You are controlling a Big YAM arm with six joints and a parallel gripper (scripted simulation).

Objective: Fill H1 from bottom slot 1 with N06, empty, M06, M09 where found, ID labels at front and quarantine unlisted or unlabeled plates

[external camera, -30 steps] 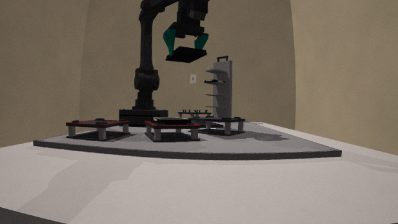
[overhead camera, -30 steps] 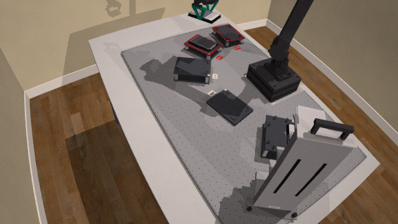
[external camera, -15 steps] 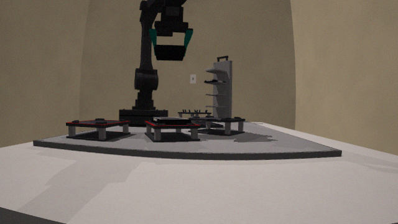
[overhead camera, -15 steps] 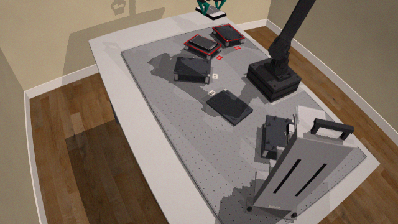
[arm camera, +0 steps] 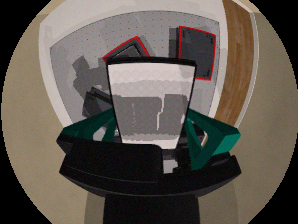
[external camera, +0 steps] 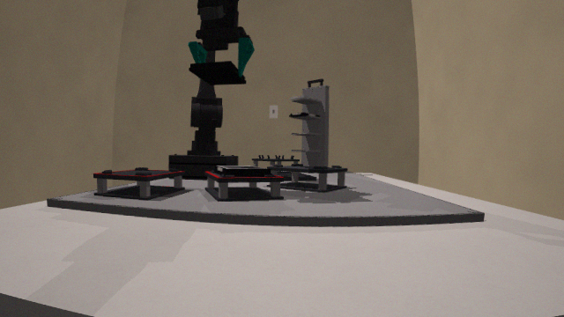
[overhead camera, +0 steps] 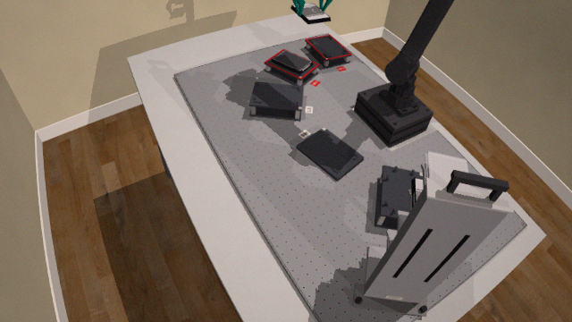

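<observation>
Right now my hand is 210 mm above the red-rimmed quarantine nest, 140 mm past it and 60 mm to the left of it. Also, from my hand: white plate (770 mm to the left, 210 mm ahead, 90 mm above); then H1 deck label (800 mm to the left, 250 mm below, 100 mm ahead); then plate hotel H1 (830 mm to the left, 260 mm ahead, 40 mm below).
</observation>
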